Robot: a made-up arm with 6 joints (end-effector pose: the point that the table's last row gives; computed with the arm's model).
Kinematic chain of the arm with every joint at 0, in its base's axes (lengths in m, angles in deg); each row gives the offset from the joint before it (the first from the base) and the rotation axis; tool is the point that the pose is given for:
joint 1: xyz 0 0 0.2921 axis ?
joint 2: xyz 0 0 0 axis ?
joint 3: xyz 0 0 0.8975 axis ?
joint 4: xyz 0 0 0 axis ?
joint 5: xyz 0.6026 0 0 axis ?
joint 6: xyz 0 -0.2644 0 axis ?
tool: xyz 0 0 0
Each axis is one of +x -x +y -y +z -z.
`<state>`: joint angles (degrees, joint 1 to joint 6).
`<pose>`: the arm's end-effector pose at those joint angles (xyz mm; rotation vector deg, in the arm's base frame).
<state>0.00 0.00 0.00 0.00 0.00 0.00</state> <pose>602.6 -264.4 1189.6 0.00 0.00 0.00</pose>
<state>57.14 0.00 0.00 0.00 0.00 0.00</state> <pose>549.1 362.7 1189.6 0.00 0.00 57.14</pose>
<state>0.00 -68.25 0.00 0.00 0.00 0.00</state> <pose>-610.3 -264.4 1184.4 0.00 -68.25 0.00</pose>
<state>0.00 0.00 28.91 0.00 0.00 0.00</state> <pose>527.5 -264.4 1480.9 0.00 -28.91 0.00</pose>
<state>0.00 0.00 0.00 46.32 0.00 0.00</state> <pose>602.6 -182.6 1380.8 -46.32 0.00 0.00</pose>
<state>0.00 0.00 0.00 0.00 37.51 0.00</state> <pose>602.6 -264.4 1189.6 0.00 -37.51 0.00</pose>
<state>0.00 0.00 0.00 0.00 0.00 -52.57</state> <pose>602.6 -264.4 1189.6 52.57 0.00 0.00</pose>
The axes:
joint 1: +z
joint 2: +y
joint 3: -y
joint 4: -x
joint 5: -y
joint 6: -x

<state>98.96 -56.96 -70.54 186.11 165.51 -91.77</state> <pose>-232.7 -212.1 612.6 80.56 -66.15 -58.83</pose>
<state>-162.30 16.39 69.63 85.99 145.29 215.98</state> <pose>-389.1 -104.8 1793.7 23.92 34.80 -33.31</pose>
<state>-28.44 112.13 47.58 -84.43 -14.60 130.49</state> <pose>737.6 -428.7 -703.2 -17.35 61.20 12.77</pose>
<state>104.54 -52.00 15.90 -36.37 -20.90 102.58</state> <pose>290.2 -271.1 1344.0 -1.15 -91.17 63.49</pose>
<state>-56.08 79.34 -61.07 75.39 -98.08 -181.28</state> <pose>268.7 -519.1 -123.1 -38.09 59.34 -142.63</pose>
